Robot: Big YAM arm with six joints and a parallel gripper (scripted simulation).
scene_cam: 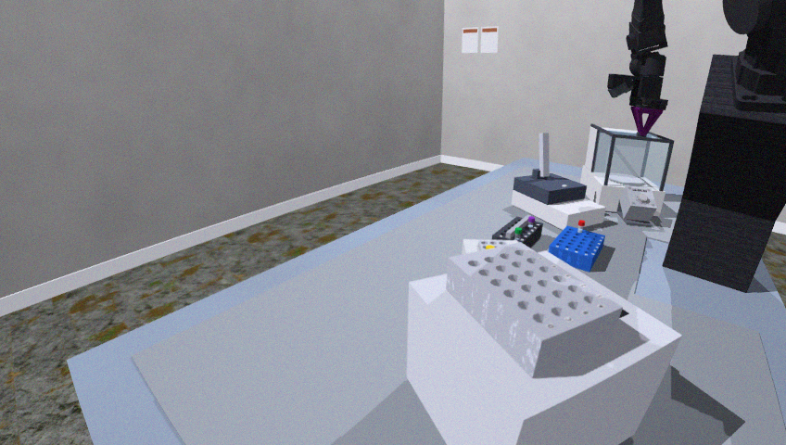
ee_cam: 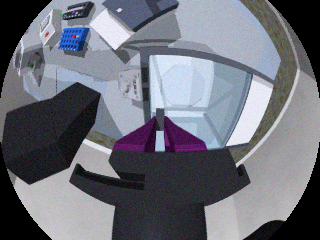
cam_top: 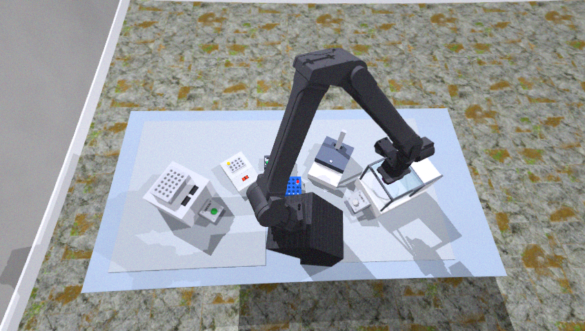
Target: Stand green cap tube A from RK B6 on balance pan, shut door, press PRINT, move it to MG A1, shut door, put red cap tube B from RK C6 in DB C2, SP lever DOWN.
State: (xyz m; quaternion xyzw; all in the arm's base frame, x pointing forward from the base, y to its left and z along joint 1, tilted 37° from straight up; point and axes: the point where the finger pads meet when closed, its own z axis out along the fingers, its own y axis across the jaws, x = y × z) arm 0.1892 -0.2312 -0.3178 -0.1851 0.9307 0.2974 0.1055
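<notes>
Now: hand 1 cm short of the balance door, 3 cm to the left of it and 1 cm above it. The rest, counted from my hand: white print key: 3 cm behind, 8 cm to the left, 15 cm below; SP lever: 23 cm ahead, 13 cm to the left, 8 cm below; round pan: 3 cm ahead, 5 cm to the right, 14 cm below.
</notes>
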